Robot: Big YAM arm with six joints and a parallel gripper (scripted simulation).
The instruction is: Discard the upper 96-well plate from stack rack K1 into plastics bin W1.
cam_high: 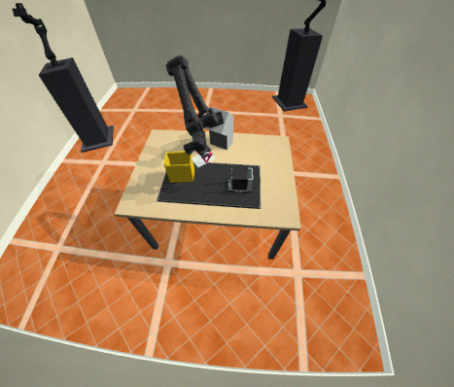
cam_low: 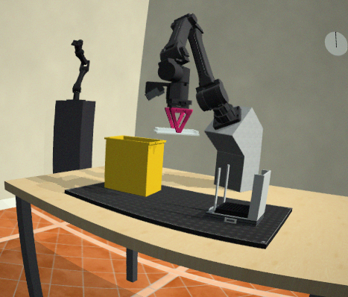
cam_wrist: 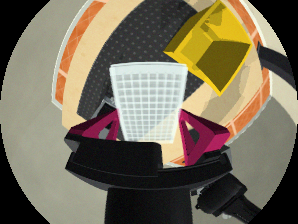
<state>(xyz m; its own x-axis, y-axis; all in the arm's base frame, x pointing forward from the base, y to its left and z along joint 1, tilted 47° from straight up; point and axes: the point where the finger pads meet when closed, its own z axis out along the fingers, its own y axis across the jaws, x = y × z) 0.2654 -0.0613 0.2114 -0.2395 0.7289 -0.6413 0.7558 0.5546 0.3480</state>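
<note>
My gripper is now 160 mm to the left of the yellow plastics bin W1, 140 mm above it and 100 mm past it. From my hand the other things lie so: grey back wall 280 mm to the left, 150 mm below, 150 mm ahead; then dark plate 220 mm to the left, 200 mm below, 130 mm ahead; then white 96-well plate 10 mm below.
</note>
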